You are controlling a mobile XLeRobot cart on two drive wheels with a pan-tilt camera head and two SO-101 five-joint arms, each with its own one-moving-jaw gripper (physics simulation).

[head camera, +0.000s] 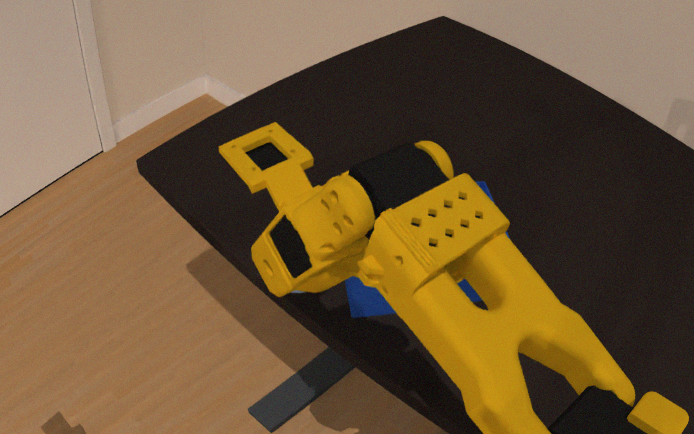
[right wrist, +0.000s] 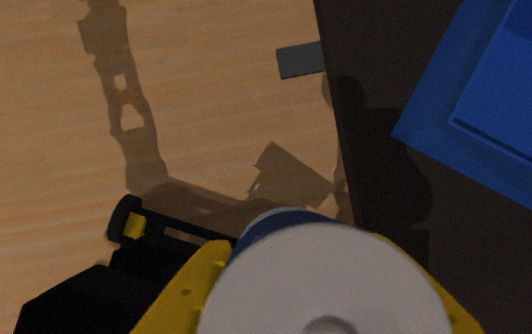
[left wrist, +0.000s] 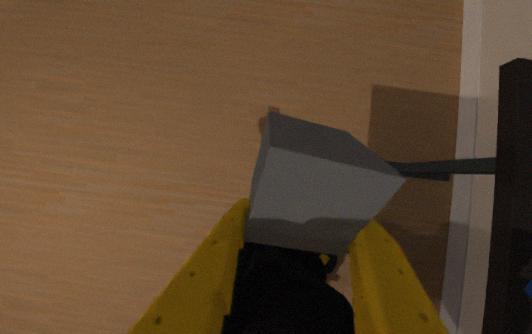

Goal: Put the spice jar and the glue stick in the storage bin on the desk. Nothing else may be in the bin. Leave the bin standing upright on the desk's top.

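Places are measured from the left arm's base along level axes (x ahead, y right, z down), in millimetres.
Pixels of known places: left hand, its tool point: [left wrist: 250, 208]; right hand, its tool point: [head camera: 278, 273] [right wrist: 229, 262].
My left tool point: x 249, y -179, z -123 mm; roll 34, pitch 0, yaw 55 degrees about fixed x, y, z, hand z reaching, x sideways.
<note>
Ahead of a thing's pixels: the offset from my left tool point to its top centre. "*": to the spot under its first point. Level surfaces: height alone.
The blue storage bin {dx +145, dy +551, dz +103 mm} [head camera: 369, 300] [right wrist: 435, 105] stands on the dark desk {dz +178 mm} [head camera: 511, 102] [right wrist: 375, 55], mostly hidden behind my right arm in the head view; its inside is barely seen. My right gripper [head camera: 302, 280] [right wrist: 300, 242] is shut on the glue stick {* dx +50, dy +393, dz -31 mm} [right wrist: 320, 280], whose round white end faces the wrist camera with a blue band beyond. It is by the desk's edge, beside the bin. My left gripper [left wrist: 306, 220] is shut on a grey, box-shaped thing, apparently the spice jar {dx +24, dy +10, dz -34 mm} [left wrist: 310, 185], over the floor and away from the desk.
A dark desk foot [head camera: 301, 391] [left wrist: 425, 169] [right wrist: 300, 61] sticks out low over the wooden floor {dz +898 mm} [head camera: 102, 307]. The desk edge [left wrist: 507, 150] runs along the right of the left wrist view. Walls stand behind the desk, and a white door [head camera: 40, 92] is at the left.
</note>
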